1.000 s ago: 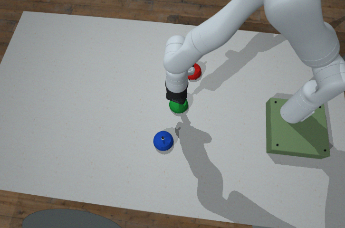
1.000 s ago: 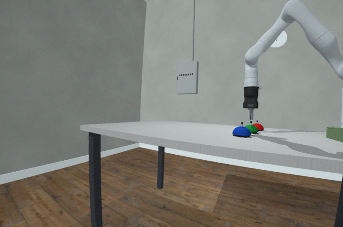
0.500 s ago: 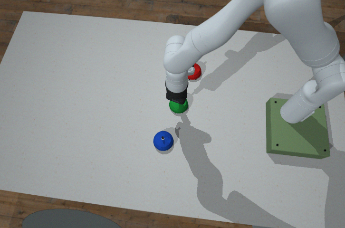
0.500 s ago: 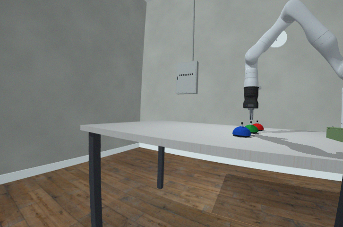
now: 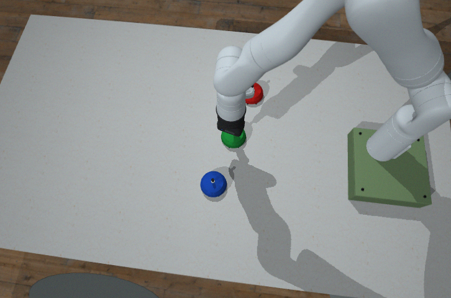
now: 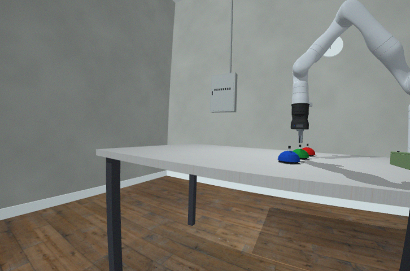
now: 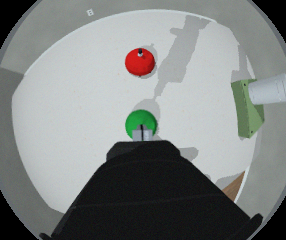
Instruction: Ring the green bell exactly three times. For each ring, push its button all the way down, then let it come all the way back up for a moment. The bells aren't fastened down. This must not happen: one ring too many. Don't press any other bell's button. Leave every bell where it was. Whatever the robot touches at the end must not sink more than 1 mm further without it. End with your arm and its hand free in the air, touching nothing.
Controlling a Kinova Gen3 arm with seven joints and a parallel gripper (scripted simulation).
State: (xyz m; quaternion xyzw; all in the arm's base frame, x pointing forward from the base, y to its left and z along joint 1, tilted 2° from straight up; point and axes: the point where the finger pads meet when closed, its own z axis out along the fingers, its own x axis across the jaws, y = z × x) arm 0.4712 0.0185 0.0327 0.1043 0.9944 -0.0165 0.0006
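Right now my hand is 5 cm above the green bell. Also, from my hand: red bell (4 cm behind, 17 cm to the right, 5 cm below); blue bell (4 cm ahead, 17 cm to the left, 5 cm below).
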